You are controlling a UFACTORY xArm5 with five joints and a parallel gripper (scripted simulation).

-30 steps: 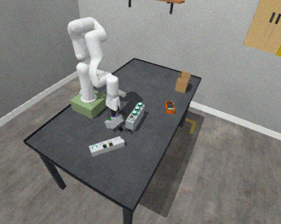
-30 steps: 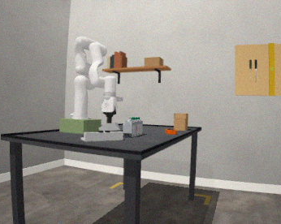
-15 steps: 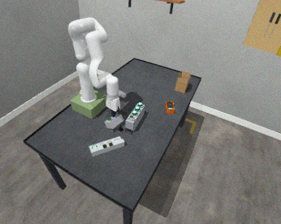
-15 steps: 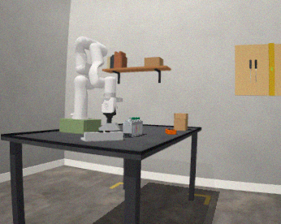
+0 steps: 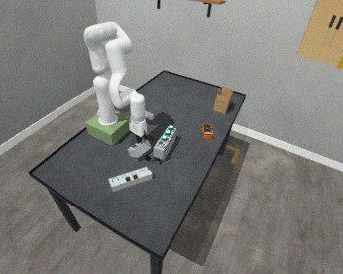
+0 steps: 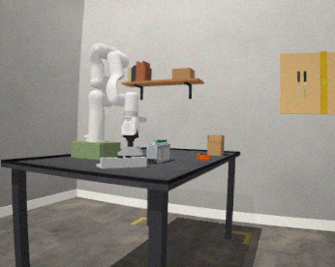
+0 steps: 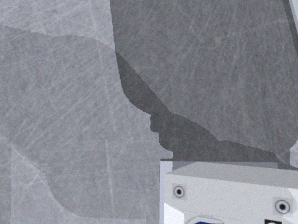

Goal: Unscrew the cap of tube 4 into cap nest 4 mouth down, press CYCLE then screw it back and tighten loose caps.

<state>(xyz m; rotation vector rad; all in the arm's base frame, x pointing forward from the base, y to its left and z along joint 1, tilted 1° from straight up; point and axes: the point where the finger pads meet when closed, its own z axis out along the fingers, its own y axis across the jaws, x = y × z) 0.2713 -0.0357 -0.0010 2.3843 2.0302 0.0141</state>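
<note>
The blue cycle key lies 30 mm below my hand. Also, from my hand: green ready key 10 mm behind, 40 mm to the right, 20 mm below; cardboard box 290 mm ahead, 760 mm to the left, 30 mm below; key housing 10 mm ahead, 20 mm to the right, 40 mm below.
</note>
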